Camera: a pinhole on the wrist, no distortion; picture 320 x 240 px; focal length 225.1 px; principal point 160.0 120.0 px. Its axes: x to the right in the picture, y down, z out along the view. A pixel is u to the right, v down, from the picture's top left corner.
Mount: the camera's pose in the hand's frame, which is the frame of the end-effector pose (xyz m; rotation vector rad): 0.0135 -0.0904 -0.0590 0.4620 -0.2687 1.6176
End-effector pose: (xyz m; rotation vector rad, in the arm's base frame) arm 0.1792 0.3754 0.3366 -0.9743 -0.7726 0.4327
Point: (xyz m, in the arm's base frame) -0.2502 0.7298 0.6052
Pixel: 287.6 131.2
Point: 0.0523 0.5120 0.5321
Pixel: 258.9 91.8
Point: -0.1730 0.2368 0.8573
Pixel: 80.5 211.3
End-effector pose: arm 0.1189 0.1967 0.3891 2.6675 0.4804 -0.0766
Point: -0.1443 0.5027 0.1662
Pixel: outside the picture
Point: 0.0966 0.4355 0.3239
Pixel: outside the picture
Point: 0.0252 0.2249 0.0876
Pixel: 208.9 187.6
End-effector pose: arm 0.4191 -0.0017 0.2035 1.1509 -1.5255 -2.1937
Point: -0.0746 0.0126 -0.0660
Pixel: outside the picture
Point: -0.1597 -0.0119 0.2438
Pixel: outside the picture
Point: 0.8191 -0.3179 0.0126
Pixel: behind the camera
